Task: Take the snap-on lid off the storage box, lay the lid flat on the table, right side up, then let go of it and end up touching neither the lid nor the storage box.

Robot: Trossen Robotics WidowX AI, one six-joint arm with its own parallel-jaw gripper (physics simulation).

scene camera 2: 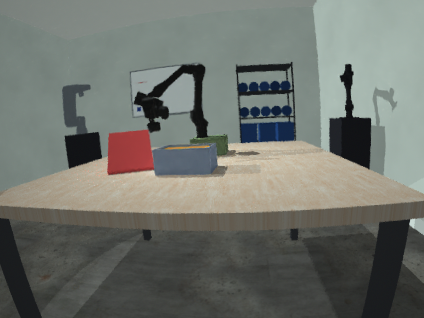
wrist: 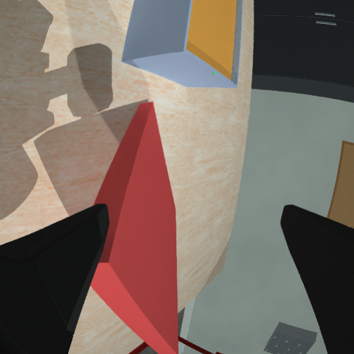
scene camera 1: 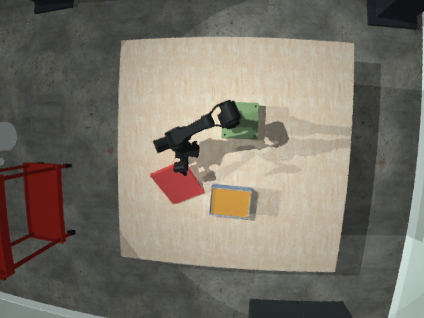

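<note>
The red lid [scene camera 1: 177, 187] [scene camera 2: 130, 152] [wrist: 150, 215] is tilted steeply, apart from the storage box, with its smooth face turned up and toward scene camera 2. Its low edge is at the table and its raised edge is by the gripper. The blue-grey storage box [scene camera 1: 231, 187] [scene camera 2: 185, 160] [wrist: 159, 30] stands upright without its lid, showing an orange inside. My gripper [scene camera 1: 181, 171] [scene camera 2: 153, 128] [wrist: 198, 215] is open at the lid's raised edge. In the wrist view the left finger overlaps the lid and the right finger is well clear; whether the left touches is hidden.
A green box [scene camera 1: 251, 120] [scene camera 2: 216, 144] is at the arm's base, behind the storage box in scene camera 2. The pale wooden table [scene camera 1: 300, 215] [scene camera 2: 300, 190] carries these things. A red cart [scene camera 1: 44, 202] stands on the floor left of the table.
</note>
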